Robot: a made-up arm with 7 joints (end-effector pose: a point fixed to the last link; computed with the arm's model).
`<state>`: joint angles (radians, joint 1 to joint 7).
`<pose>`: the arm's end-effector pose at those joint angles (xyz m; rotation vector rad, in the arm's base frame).
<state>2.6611 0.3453 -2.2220 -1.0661 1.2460 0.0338 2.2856</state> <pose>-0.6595 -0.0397 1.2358 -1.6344 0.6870 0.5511</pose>
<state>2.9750 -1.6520 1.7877 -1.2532 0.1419 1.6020 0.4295</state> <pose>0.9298 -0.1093 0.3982 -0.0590 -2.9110 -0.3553</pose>
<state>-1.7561 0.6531 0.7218 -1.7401 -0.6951 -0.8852 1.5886</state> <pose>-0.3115 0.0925 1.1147 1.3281 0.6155 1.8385</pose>
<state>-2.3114 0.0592 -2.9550 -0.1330 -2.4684 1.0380 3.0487</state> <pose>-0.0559 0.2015 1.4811 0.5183 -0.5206 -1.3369</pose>
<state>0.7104 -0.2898 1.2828 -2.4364 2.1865 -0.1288 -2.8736</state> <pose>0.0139 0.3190 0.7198 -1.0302 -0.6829 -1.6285</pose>
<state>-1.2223 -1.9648 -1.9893 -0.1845 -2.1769 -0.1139 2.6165</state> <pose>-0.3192 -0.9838 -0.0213 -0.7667 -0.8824 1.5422</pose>
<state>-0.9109 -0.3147 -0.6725 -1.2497 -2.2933 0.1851 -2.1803</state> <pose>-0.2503 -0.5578 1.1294 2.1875 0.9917 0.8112</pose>
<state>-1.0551 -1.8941 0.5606 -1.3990 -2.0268 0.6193 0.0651</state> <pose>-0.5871 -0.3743 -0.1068 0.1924 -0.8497 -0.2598</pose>
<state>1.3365 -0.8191 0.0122 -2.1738 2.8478 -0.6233 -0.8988</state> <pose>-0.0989 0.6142 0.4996 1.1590 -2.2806 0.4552</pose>
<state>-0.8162 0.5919 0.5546 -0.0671 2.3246 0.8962 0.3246</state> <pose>0.3679 0.4280 1.4059 2.0338 0.0456 -2.1886</pose>
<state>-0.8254 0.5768 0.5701 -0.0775 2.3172 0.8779 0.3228</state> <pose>0.3503 0.4216 1.4162 2.0427 0.0472 -2.1657</pose>
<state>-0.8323 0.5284 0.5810 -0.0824 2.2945 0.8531 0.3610</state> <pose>0.3158 0.3887 1.4422 2.0689 0.0562 -2.1756</pose>
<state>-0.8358 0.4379 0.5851 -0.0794 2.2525 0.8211 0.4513</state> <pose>0.2589 0.3202 1.4826 2.1141 0.0768 -2.2285</pose>
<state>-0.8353 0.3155 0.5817 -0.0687 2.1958 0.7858 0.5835</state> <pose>0.1833 0.2218 1.5235 -2.1220 -0.1093 2.2697</pose>
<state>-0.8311 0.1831 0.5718 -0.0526 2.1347 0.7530 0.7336</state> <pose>0.1007 0.1120 1.5503 -2.0194 -0.1434 2.2142</pose>
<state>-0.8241 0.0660 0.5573 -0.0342 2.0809 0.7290 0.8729</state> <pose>0.0273 0.0143 1.5589 -1.9220 -0.1752 2.1723</pose>
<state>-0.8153 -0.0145 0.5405 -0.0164 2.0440 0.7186 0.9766</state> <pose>-0.0219 -0.0519 1.5566 -1.8446 -0.1981 2.1494</pose>
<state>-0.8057 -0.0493 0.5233 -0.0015 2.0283 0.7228 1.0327</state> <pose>-0.0404 -0.0796 1.5532 -1.7929 -0.2092 2.1447</pose>
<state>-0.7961 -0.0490 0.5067 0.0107 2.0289 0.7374 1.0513</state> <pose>-0.0349 -0.0787 1.5522 -1.7603 -0.2111 2.1525</pose>
